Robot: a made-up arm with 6 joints. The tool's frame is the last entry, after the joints. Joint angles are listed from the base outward.
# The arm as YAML. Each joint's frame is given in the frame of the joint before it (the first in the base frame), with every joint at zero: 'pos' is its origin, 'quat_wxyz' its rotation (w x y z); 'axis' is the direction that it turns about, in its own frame. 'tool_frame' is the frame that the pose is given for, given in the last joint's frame.
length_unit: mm
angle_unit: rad
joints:
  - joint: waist
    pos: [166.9, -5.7, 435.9]
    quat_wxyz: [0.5, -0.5, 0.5, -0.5]
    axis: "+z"
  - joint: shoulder
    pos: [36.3, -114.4, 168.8]
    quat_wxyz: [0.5, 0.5, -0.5, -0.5]
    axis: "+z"
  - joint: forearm
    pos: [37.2, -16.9, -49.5]
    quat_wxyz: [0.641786, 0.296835, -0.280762, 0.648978]
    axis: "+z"
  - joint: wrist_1
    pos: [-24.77, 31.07, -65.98]
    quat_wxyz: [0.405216, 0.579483, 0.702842, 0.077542]
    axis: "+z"
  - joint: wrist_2
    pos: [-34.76, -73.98, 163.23]
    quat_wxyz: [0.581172, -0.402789, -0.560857, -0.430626]
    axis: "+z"
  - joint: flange
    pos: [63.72, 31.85, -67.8]
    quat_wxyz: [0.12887, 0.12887, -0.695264, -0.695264]
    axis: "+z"
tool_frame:
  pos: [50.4, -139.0, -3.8]
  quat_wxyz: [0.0, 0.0, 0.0, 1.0]
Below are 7 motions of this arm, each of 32 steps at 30 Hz.
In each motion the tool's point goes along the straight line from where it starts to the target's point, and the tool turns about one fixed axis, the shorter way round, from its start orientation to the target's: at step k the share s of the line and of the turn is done. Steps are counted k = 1, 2, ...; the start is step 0. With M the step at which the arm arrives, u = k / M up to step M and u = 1 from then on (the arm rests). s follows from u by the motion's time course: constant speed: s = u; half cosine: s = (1 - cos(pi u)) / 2; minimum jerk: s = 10 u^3 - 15 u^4 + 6 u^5.
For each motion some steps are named. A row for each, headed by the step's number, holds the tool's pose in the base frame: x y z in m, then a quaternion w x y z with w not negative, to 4 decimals.
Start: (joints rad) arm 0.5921 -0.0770 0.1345 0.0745 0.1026 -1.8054
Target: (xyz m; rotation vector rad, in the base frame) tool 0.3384 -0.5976 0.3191 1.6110 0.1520 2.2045
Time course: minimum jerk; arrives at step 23
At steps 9, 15, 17, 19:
9: 0.5942 -0.4245 0.4118 0.0920 -0.6531 -0.6171 -0.4291
15: 0.4234 -0.5401 0.3499 0.1091 0.6429 0.2618 0.7115
17: 0.3807 -0.5690 0.3344 0.1570 0.6145 0.1588 0.7566
19: 0.3530 -0.5877 0.3244 0.1868 0.5910 0.0907 0.7795

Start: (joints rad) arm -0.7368 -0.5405 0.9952 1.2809 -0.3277 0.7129
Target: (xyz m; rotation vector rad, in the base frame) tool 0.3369 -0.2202 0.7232 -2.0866 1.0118 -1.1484
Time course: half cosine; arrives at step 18
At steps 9, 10, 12, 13, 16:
9: 0.3876 -0.2046 0.7383 0.1026 -0.8944 0.3524 -0.2556
10: 0.3788 -0.2073 0.7357 0.1332 -0.8783 0.3584 -0.2871
12: 0.3623 -0.2124 0.7307 0.1898 -0.8428 0.3676 -0.3444
13: 0.3550 -0.2146 0.7286 0.2141 -0.8251 0.3707 -0.3687
16: 0.3400 -0.2193 0.7241 0.2635 -0.7845 0.3754 -0.4173

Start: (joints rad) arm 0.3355 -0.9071 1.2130 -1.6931 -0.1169 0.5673
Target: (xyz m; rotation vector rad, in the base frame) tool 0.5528 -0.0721 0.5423 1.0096 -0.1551 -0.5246
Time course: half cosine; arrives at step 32
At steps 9, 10, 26, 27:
9: 0.4143 -0.0412 0.6630 0.8493 0.3665 -0.3524 0.1420
10: 0.4210 -0.0427 0.6572 0.8538 0.3742 -0.3404 0.1233
26: 0.5385 -0.0689 0.5547 0.8505 0.4712 -0.1042 -0.2091
27: 0.5428 -0.0699 0.5510 0.8475 0.4732 -0.0950 -0.2209

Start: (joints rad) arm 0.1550 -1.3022 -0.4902 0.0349 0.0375 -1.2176
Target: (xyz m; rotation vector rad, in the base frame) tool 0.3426 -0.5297 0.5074 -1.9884 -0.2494 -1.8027
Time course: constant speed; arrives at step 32
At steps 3, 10, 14, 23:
3: 0.3224 -0.4660 0.7857 0.1964 0.5405 0.4125 0.7065
10: 0.3273 -0.4813 0.7185 0.0963 0.6024 0.3432 0.7142
14: 0.3300 -0.4901 0.6801 0.0381 0.6327 0.3006 0.7126
23: 0.3363 -0.5099 0.5938 0.0930 -0.6867 -0.1985 -0.6931

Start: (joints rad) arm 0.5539 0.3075 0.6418 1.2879 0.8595 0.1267
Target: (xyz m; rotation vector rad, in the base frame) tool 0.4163 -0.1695 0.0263 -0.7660 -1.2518 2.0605
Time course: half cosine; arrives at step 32
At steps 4, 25, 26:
4: 0.4447 -0.2626 0.1789 0.4590 -0.4964 -0.3383 0.6546
25: 0.4196 -0.1805 0.0443 0.3217 -0.3152 -0.4583 0.7662
26: 0.4188 -0.1777 0.0397 0.3165 -0.3084 -0.4619 0.7690

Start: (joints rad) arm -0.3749 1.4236 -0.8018 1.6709 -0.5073 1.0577
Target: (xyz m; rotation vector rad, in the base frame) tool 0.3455 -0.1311 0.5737 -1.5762 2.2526 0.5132
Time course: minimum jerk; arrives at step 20
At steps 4, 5, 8, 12, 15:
4: 0.3362 -0.1393 0.3965 0.6066 -0.3561 0.6591 0.2660
5: 0.3366 -0.1389 0.4051 0.5883 -0.3684 0.6700 0.2633
8: 0.3388 -0.1370 0.4453 0.4980 -0.4227 0.7152 0.2486
12: 0.3424 -0.1338 0.5140 0.3291 -0.5020 0.7701 0.2160
15: 0.3445 -0.1320 0.5542 0.2237 -0.5396 0.7884 0.1929

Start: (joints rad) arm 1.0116 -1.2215 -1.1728 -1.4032 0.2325 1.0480
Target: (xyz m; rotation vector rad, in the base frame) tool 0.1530 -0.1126 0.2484 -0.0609 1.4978 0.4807
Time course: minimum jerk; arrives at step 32
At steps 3, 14, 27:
3: 0.1790 -0.1943 0.3148 0.6030 -0.1034 0.7904 -0.0317
14: 0.1692 -0.1633 0.2896 0.6492 -0.0753 0.7542 0.0633
27: 0.1538 -0.1151 0.2504 0.7037 -0.0298 0.6784 0.2090

